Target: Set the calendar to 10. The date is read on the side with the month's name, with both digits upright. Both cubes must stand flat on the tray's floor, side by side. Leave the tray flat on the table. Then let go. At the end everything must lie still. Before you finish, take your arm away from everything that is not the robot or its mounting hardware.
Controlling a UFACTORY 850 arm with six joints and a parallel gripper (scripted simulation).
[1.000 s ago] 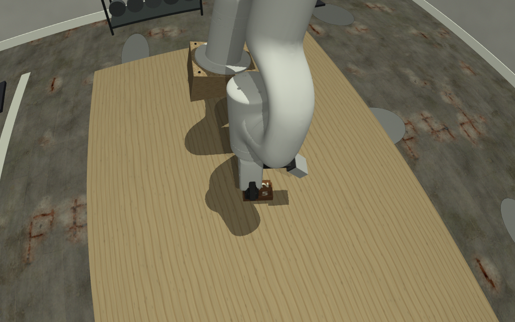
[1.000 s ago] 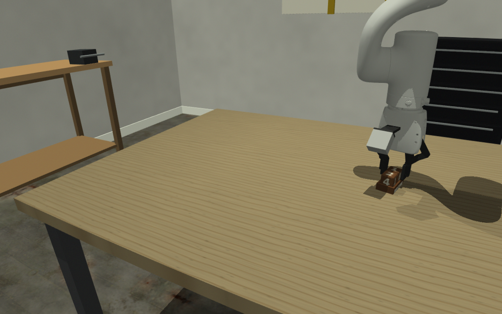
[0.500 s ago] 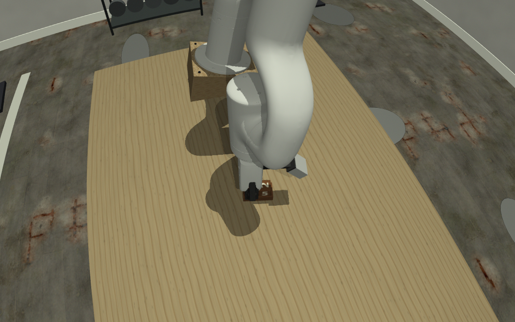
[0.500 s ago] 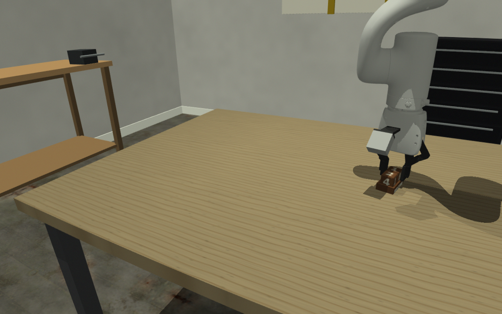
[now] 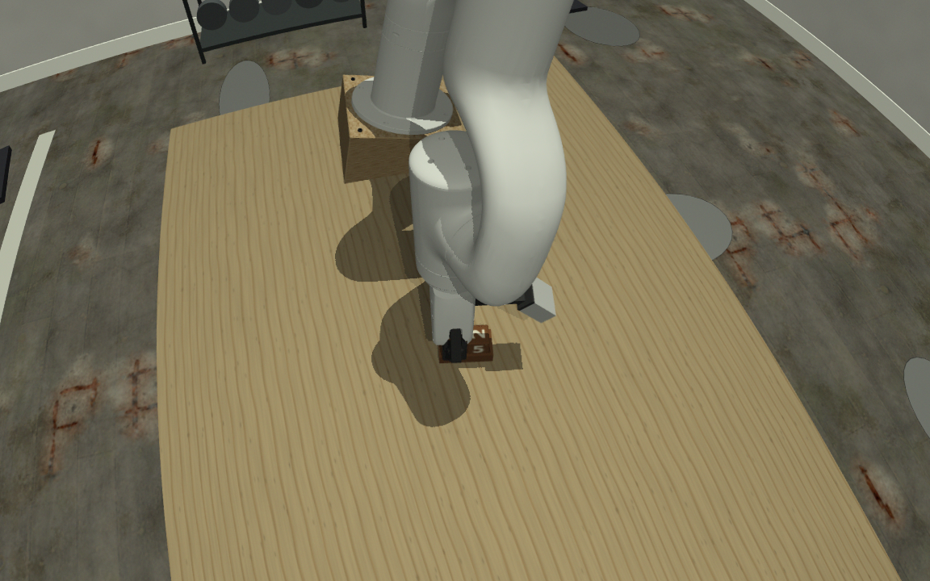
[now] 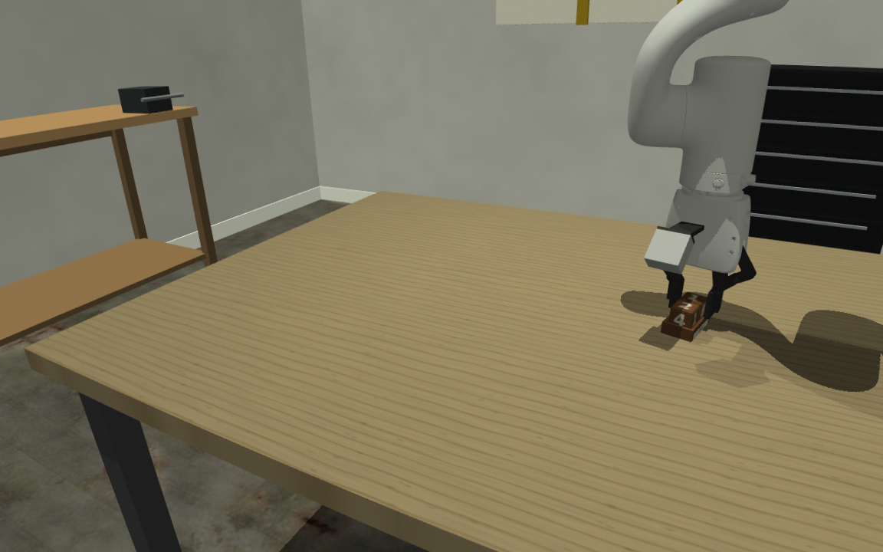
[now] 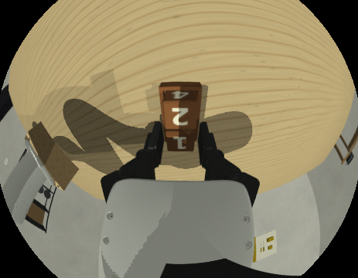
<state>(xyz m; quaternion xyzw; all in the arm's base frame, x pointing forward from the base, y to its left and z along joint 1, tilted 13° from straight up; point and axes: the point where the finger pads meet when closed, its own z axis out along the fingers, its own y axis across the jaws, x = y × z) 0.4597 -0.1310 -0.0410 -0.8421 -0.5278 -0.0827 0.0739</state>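
My hand is 3 cm above the small brown tray, 2 cm to the right of it and 1 cm short of it.
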